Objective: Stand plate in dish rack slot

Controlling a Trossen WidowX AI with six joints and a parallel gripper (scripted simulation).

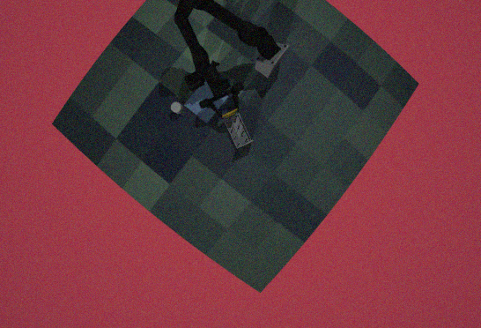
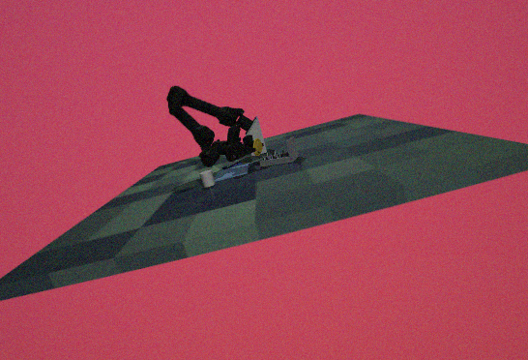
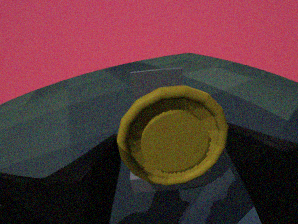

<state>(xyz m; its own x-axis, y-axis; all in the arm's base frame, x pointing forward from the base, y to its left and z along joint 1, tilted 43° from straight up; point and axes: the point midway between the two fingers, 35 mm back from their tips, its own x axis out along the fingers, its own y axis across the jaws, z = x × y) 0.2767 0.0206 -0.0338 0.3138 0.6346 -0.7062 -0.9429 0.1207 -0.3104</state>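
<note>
Right now my gripper tip is 60 mm to the right of the grey dish rack, 50 mm above it and 20 mm short of it. The rest, counted from my gripper tip: pale blue mat (130 mm to the right, 70 mm below, 30 mm ahead); yellow plate (10 mm to the right); white cup (180 mm to the right, 140 mm ahead, 40 mm below).
</note>
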